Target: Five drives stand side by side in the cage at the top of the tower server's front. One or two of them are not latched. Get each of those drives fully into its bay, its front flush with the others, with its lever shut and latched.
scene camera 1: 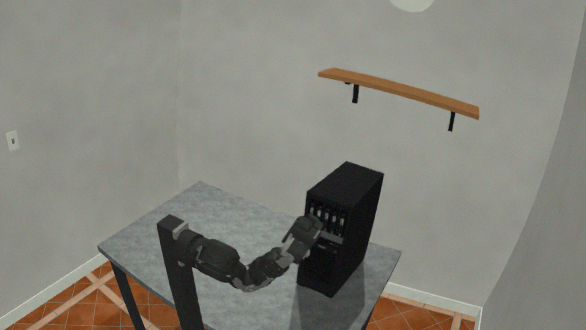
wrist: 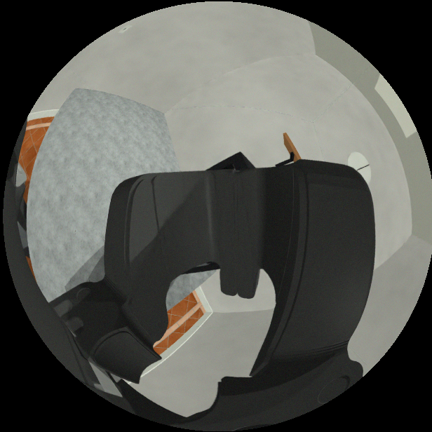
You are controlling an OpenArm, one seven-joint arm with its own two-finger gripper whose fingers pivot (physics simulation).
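The black tower server (scene camera 1: 359,220) stands upright on the table. Five drives (scene camera 1: 327,215) stand side by side at the top of its front. Their pale labels show, but they are too small to tell whether each front is flush or each lever latched. My gripper (scene camera 1: 316,220) (wrist: 244,235) is shut and empty. In the scene view it is in front of the tower, at the lower left of the drive cage, and covers the lower part of the leftmost drives. In the wrist view the gripper hides nearly all of the tower; a dark corner of it shows above the fingers.
The grey table (scene camera 1: 225,220) (wrist: 100,175) carries the tower. The arm reaches over it from a dark post (scene camera 1: 180,275) at the near side. A wooden shelf (scene camera 1: 400,91) (wrist: 291,146) is on the wall above and behind the tower. A grey bar (scene camera 1: 331,237) crosses the tower front below the drives.
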